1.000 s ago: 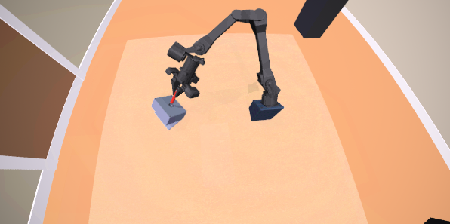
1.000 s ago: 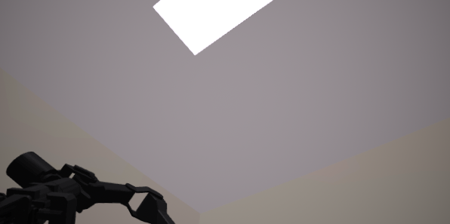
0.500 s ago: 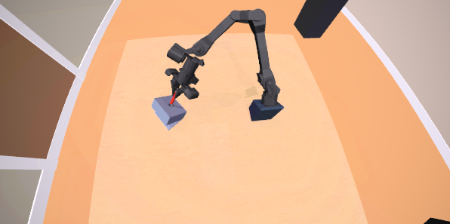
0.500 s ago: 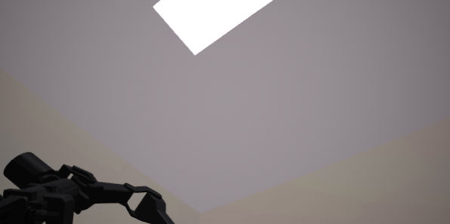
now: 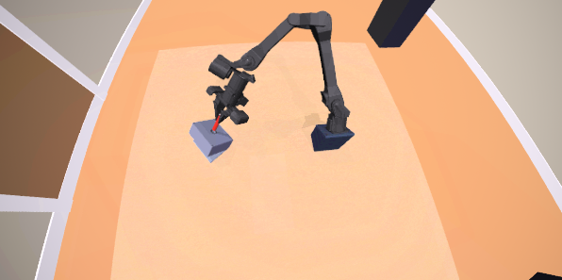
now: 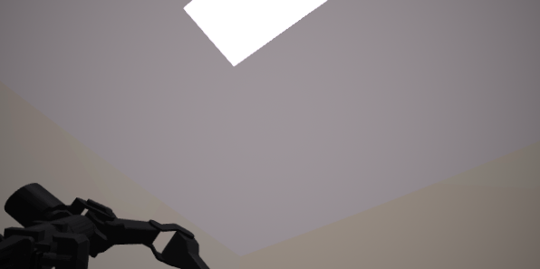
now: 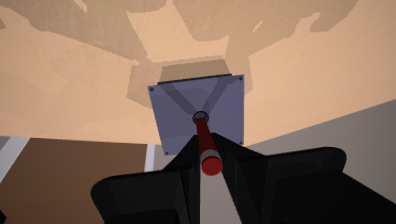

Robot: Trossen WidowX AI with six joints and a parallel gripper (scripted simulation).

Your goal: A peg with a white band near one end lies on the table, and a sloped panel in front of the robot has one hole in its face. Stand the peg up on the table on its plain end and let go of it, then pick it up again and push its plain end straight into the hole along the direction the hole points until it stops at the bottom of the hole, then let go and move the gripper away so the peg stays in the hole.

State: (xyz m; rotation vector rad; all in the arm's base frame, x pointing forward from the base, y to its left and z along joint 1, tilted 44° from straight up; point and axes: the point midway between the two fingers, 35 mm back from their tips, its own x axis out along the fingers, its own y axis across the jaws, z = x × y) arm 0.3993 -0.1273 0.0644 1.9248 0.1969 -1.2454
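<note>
The grey-blue sloped panel lies 6 cm below my gripper tip, 4 cm ahead of it and 3 cm to the left of it. Also, from my gripper tip: red peg 1 cm to the right, 1 cm behind, 1 cm above.
</note>
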